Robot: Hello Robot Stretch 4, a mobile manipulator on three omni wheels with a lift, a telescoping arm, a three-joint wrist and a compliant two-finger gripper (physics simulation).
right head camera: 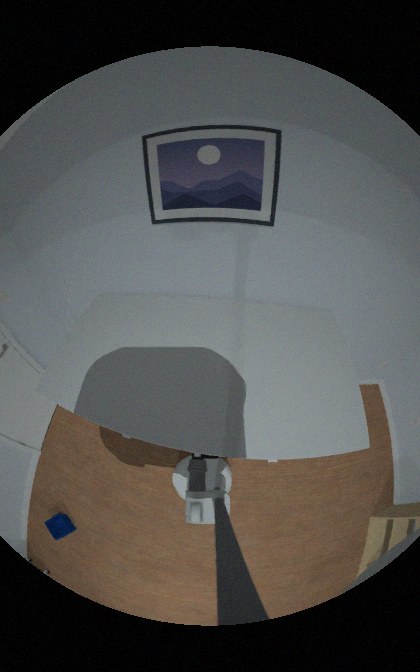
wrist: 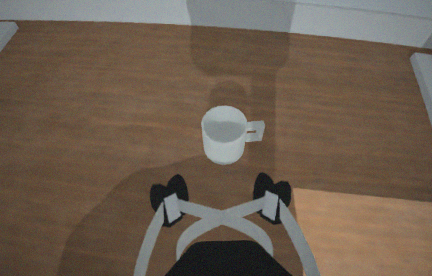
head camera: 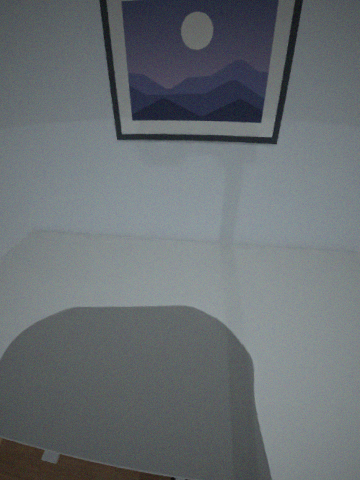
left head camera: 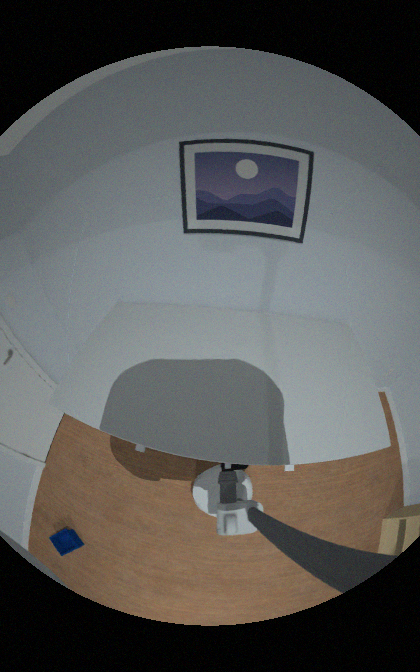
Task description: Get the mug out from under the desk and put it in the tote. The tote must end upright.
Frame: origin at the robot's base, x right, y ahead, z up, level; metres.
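Seen in the pictures: gripper, fingertip midpoint: (wrist: 220,189).
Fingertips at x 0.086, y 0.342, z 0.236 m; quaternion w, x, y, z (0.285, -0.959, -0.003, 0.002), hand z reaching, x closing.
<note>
Pixels of each thing's top centre, then the offset from my fingertips to it. "pt": a spot on its surface instead. Level surfaces: height alone.
- white mug at a spot on its surface: (wrist: 224,145) pt dx +0.010, dy +0.145, dz -0.180 m
- white desk at its surface level: dz +0.686 m
- blue tote at its top centre: (right head camera: 55,526) dx -1.375, dy -1.189, dz -0.144 m
A white mug (wrist: 224,145) stands upright on the wood floor in the wrist view, its handle to the right. My gripper (wrist: 220,189) is open, its two black fingertips apart with nothing between them; in that view the mug shows beyond the fingertips, between their lines. The white desk (head camera: 310,350) (left head camera: 330,390) (right head camera: 310,380) hides the mug and the gripper's fingers from the head views. A blue tote (left head camera: 66,541) (right head camera: 60,526) sits on the floor at the lower left of the left and right head views.
Desk legs (wrist: 422,82) (left head camera: 140,448) stand either side of the mug. A white wall with a baseboard (wrist: 125,12) is behind it. A tan wooden piece of furniture (left head camera: 392,535) (right head camera: 372,540) stands at the lower right. A white door (left head camera: 25,400) is at the left.
</note>
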